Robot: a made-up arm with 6 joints. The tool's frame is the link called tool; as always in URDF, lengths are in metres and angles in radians.
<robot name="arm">
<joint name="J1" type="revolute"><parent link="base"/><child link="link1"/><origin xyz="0.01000 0.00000 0.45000"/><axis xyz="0 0 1"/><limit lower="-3.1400" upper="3.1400" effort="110" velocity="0.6"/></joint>
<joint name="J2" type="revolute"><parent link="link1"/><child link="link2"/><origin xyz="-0.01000 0.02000 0.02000"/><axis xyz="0 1 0"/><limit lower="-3.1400" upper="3.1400" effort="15" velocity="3"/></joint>
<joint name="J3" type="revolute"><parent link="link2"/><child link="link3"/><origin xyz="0.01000 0.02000 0.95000"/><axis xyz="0 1 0"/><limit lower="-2.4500" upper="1.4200" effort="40" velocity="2.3"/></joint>
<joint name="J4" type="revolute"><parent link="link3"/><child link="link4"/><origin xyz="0.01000 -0.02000 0.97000"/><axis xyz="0 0 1"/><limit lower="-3.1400" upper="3.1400" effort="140" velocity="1.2"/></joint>
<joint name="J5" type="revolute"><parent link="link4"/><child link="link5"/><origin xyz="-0.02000 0.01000 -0.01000"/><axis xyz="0 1 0"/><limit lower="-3.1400" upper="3.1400" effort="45" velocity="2.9"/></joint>
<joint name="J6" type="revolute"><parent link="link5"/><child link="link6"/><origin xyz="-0.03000 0.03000 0.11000"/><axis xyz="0 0 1"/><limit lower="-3.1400" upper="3.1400" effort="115" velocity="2.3"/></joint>
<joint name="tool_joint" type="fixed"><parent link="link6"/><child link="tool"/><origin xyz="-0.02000 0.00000 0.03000" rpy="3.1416 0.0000 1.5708"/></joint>
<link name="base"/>
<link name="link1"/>
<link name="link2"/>
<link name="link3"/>
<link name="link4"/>
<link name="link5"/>
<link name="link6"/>
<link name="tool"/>
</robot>
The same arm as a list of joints. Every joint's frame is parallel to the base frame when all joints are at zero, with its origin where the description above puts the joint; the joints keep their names.
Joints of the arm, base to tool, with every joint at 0 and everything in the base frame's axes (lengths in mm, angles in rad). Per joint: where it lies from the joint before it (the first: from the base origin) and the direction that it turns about. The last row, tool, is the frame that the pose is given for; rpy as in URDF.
J1: xyz 10 0 450 axis 0 0 1
J2: xyz -10 20 20 axis 0 1 0
J3: xyz 10 20 950 axis 0 1 0
J4: xyz 10 -20 970 axis 0 0 1
J5: xyz -20 10 -10 axis 0 1 0
J6: xyz -30 30 110 axis 0 0 1
tool: xyz -20 0 30 rpy -3.1416 0 1.5708
Joint limits (rad, base to tool): -3.14..3.14 -3.14..3.14 -2.45..1.42 -3.14..3.14 -3.14..3.14 -3.14..3.14

